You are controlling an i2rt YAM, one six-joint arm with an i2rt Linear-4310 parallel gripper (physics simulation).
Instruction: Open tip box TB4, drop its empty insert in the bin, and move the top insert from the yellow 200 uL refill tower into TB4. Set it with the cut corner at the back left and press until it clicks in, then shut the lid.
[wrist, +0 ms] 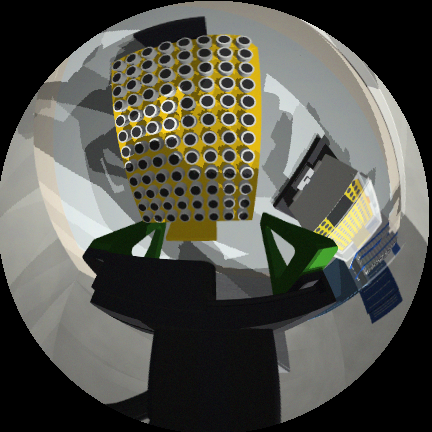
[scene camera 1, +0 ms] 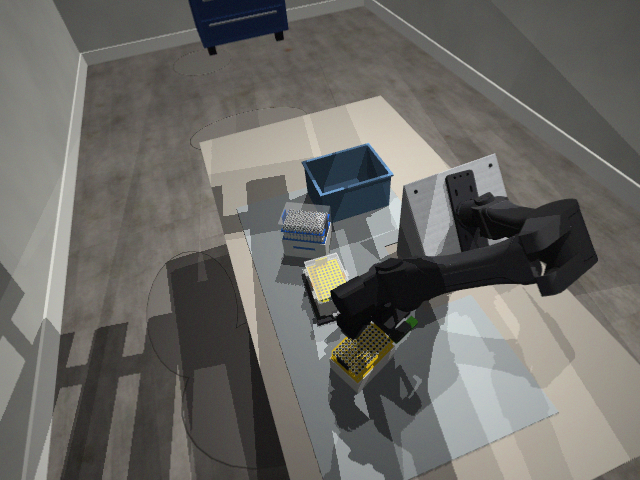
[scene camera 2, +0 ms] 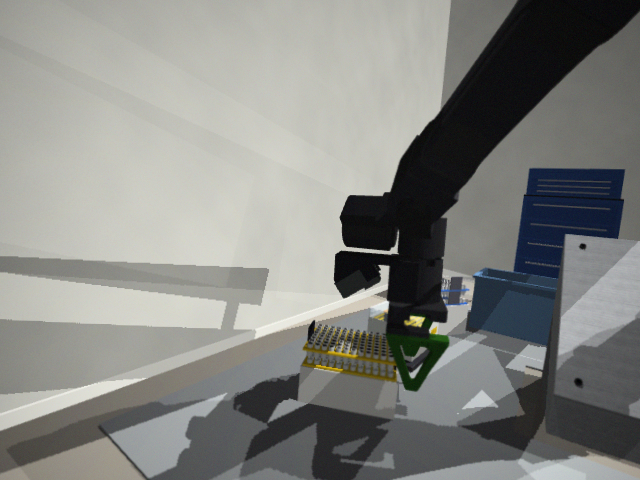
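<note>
The yellow refill tower (scene camera 1: 353, 377) (scene camera 2: 346, 392) stands upright on the mat. Its top insert (scene camera 1: 364, 348) (scene camera 2: 347, 342) (wrist: 207, 120) is full of tips and sits above another yellow insert. A yellow tab (wrist: 192, 232) sticks out at the end near my fingers. My gripper (scene camera 2: 412, 372) (wrist: 212, 217) is open and empty, with its green fingers beside that end, one to each side of the tab in the wrist view. Tip box TB4 (scene camera 1: 326, 280) (wrist: 357, 220) stands in a black holder, with a yellow insert and clear parts; I cannot tell how its lid stands.
A blue bin (scene camera 1: 361, 202) (scene camera 2: 509, 310) stands beyond a blue refill tower (scene camera 1: 305, 249) (scene camera 2: 455, 291). My arm's metal mount (scene camera 1: 423, 217) (scene camera 2: 594, 320) is to the right. A blue drawer cabinet (scene camera 1: 240, 28) (scene camera 2: 568, 222) stands in the background.
</note>
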